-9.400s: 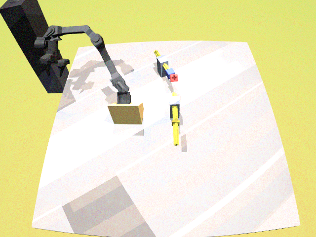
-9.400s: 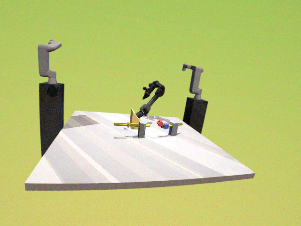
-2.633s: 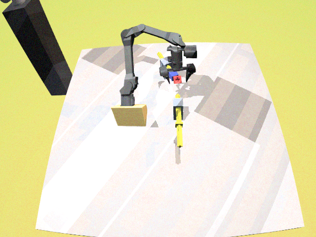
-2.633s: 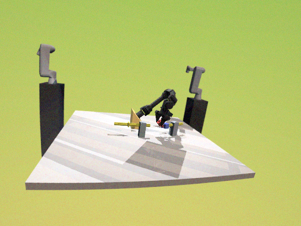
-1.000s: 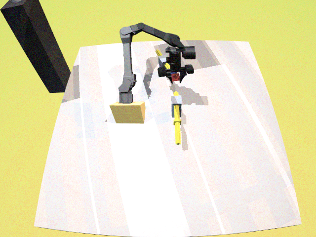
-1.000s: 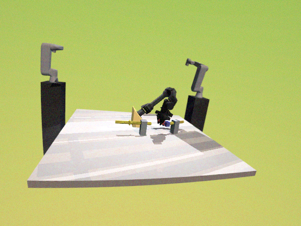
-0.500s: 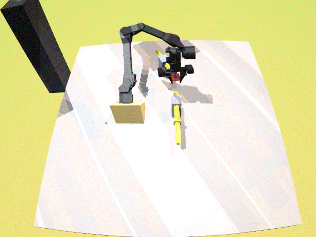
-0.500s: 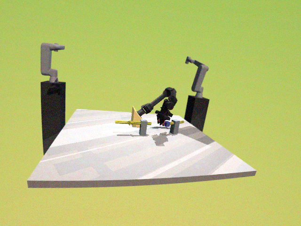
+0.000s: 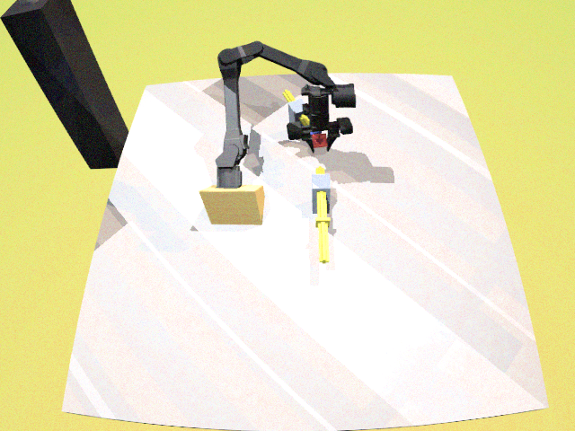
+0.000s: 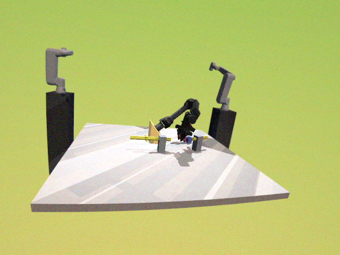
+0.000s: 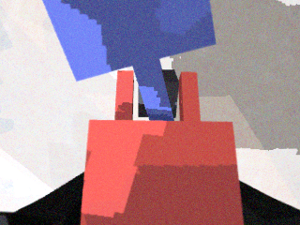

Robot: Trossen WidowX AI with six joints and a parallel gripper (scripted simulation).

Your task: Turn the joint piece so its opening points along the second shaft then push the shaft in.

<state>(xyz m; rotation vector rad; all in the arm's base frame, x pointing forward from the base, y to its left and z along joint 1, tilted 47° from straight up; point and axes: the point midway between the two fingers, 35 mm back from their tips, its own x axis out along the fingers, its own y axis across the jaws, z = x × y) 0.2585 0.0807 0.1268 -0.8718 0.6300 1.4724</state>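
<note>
Right now the red square joint piece is 30 mm above my gripper tip and 20 mm to the left of it.
</note>
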